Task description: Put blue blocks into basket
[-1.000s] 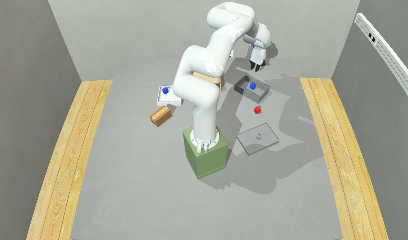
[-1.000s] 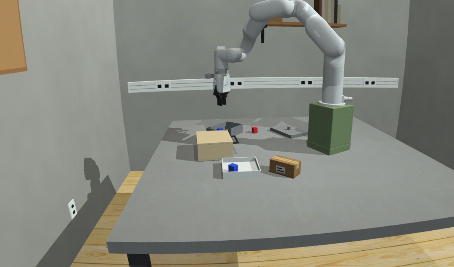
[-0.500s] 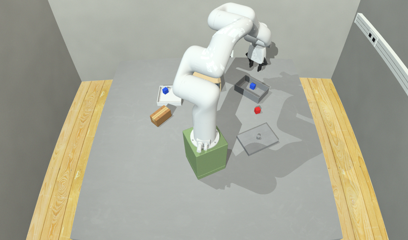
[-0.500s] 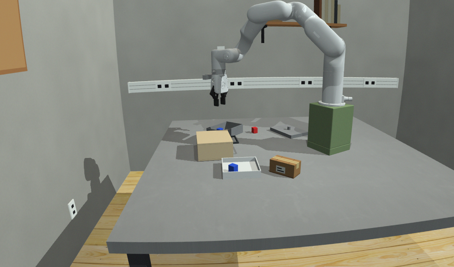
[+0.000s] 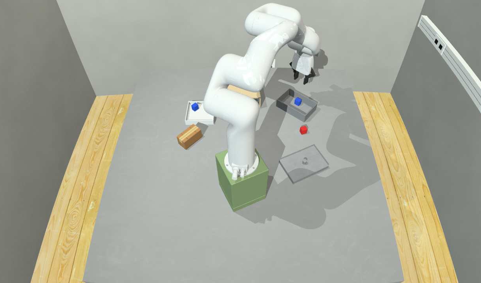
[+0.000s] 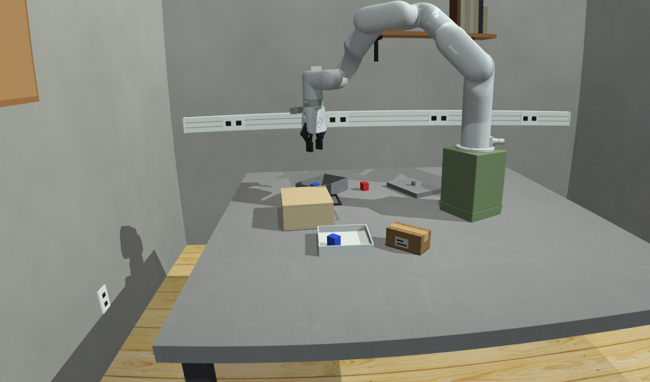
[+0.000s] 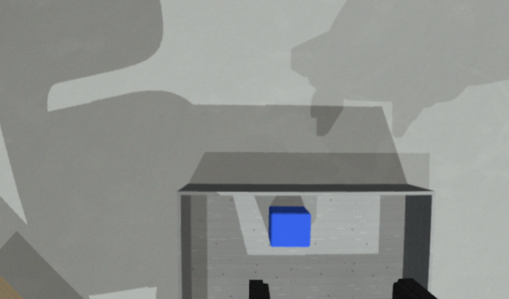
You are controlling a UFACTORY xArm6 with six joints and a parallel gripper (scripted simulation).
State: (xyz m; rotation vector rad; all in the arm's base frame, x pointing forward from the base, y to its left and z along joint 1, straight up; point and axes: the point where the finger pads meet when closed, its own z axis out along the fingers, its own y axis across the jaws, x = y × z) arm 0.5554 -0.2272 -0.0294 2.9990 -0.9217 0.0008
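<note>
Right now the dark metal box is 3 cm behind my hand, 1 cm to the left of it and 16 cm below it. Round my hand: light wooden cabinet 1 cm behind, 30 cm to the left, 15 cm below; grey metal lid 39 cm behind, 3 cm to the right, 17 cm below; red block 19 cm behind, 3 cm to the right, 17 cm below.
</note>
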